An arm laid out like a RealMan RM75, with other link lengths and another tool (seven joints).
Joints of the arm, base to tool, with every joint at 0 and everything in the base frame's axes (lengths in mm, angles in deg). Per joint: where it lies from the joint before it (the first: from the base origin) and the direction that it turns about. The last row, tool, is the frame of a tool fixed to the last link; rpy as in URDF.
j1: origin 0.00 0.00 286.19 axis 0 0 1
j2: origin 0.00 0.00 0.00 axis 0 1 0
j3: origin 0.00 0.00 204.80 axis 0 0 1
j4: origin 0.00 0.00 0.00 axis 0 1 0
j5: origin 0.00 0.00 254.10 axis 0 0 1
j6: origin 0.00 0.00 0.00 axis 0 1 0
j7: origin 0.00 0.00 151.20 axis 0 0 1
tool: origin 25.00 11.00 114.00 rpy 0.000 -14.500 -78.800
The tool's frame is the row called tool.
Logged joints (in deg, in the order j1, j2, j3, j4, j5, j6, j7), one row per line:
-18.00 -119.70 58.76 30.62 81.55 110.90 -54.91
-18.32 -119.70 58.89 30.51 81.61 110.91 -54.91
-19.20 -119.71 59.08 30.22 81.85 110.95 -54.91
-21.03 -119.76 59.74 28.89 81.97 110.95 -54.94
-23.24 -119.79 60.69 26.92 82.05 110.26 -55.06
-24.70 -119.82 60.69 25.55 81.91 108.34 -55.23
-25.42 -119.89 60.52 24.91 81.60 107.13 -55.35
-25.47 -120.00 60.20 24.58 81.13 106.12 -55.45
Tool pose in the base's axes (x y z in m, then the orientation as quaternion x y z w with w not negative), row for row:
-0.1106 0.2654 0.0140 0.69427 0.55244 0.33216 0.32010
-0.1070 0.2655 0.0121 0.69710 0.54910 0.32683 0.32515
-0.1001 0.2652 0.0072 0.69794 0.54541 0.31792 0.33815
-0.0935 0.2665 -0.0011 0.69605 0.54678 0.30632 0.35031
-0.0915 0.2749 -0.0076 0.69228 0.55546 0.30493 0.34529
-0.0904 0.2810 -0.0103 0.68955 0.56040 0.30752 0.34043
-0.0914 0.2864 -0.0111 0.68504 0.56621 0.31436 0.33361
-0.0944 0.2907 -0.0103 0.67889 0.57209 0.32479 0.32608
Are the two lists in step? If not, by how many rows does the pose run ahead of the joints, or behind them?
The pose runs 1 row ahead of the joints: the pose in row i belongs to the joints in row i + 1.
